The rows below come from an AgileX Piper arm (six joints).
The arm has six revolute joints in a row. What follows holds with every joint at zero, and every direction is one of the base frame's. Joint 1 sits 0.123 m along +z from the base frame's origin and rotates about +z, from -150 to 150 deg. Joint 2 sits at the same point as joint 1 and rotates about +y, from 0 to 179.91 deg. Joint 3 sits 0.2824 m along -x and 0.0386 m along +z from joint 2 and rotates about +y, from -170 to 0 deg. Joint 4 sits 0.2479 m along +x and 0.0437 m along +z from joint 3 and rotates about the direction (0.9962, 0, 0.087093), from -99.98 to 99.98 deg. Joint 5 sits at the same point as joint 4 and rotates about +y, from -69.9 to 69.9 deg. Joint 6 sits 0.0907 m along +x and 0.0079 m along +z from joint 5 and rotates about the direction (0.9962, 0, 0.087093), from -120 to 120 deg. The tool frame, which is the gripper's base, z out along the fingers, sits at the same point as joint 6; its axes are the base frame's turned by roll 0, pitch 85.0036 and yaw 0 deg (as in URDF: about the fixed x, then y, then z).
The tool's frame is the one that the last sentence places.
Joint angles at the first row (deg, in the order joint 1, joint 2, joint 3, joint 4, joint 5, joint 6):
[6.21, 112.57, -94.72, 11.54, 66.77, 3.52]
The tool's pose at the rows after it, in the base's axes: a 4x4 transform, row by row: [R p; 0 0 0 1], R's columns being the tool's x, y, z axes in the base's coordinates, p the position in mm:
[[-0.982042 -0.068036 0.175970 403.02], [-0.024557 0.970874 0.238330 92.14], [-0.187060 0.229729 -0.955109 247.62], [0 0 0 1]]
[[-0.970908 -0.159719 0.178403 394.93], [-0.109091 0.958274 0.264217 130.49], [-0.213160 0.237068 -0.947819 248.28], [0 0 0 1]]
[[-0.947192 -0.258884 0.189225 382.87], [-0.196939 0.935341 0.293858 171.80], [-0.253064 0.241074 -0.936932 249.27], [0 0 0 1]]
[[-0.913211 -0.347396 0.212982 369.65], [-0.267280 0.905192 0.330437 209.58], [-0.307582 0.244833 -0.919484 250.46], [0 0 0 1]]
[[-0.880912 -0.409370 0.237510 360.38], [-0.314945 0.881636 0.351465 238.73], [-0.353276 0.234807 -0.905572 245.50], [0 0 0 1]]
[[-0.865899 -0.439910 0.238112 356.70], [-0.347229 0.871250 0.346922 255.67], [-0.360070 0.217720 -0.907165 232.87], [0 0 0 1]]
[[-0.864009 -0.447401 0.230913 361.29], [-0.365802 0.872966 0.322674 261.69], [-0.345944 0.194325 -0.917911 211.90], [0 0 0 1]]
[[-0.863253 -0.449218 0.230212 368.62], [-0.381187 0.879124 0.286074 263.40], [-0.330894 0.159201 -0.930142 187.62], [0 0 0 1]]
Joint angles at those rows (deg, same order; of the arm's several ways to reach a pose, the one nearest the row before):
[10.32, 112.57, -94.72, 12.94, 64.99, 3.36]
[15.70, 112.57, -94.72, 13.33, 63.39, 3.22]
[21.64, 112.57, -94.72, 13.45, 60.95, 3.15]
[27.13, 112.63, -94.72, 13.50, 57.52, 3.15]
[31.39, 113.53, -94.72, 12.62, 53.78, 3.60]
[33.78, 115.32, -94.72, 11.47, 51.66, 4.08]
[34.32, 118.13, -94.72, 10.26, 49.95, 4.13]
[34.32, 121.31, -94.72, 8.24, 48.00, 4.42]

